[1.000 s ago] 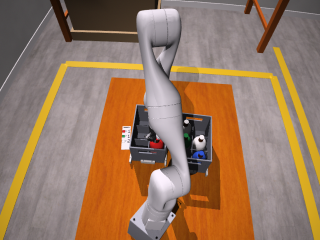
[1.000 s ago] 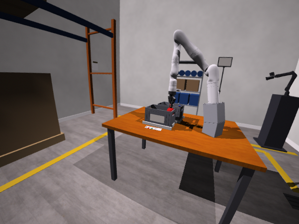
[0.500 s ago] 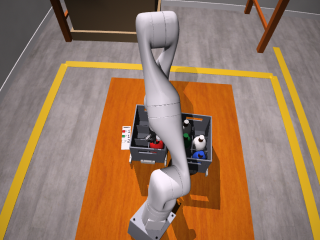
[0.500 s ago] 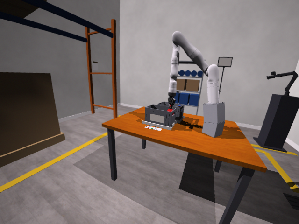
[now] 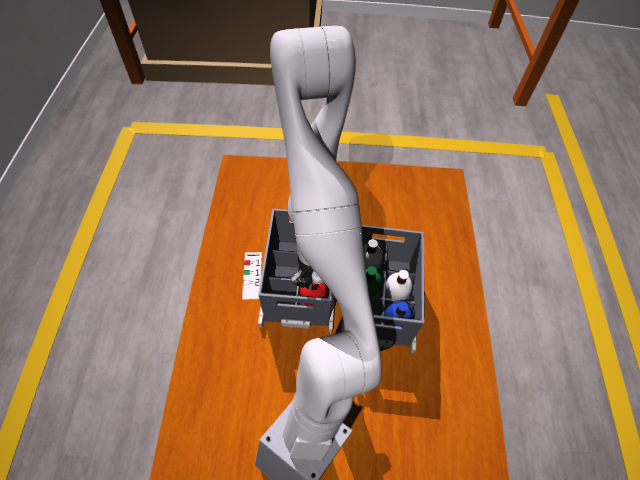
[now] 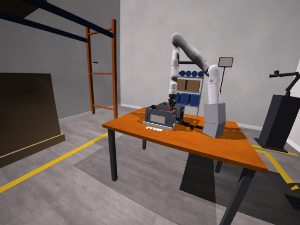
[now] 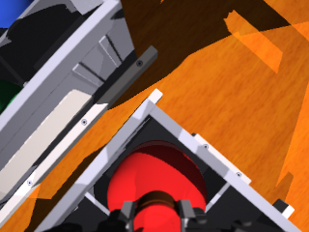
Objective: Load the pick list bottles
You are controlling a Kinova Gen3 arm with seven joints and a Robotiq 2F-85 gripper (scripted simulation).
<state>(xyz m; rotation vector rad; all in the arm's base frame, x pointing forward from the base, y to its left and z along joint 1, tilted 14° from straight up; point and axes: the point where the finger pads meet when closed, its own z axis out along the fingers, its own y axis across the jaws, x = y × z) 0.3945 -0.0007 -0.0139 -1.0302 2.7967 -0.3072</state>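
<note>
My gripper is now 50 mm short of the green bottle, 150 mm to the left of it and 100 mm above it. Round my hand: pick list 100 mm ahead, 190 mm to the left, 180 mm below; blue bottle 50 mm behind, 230 mm to the right, 100 mm below; red bottle 70 mm below.
</note>
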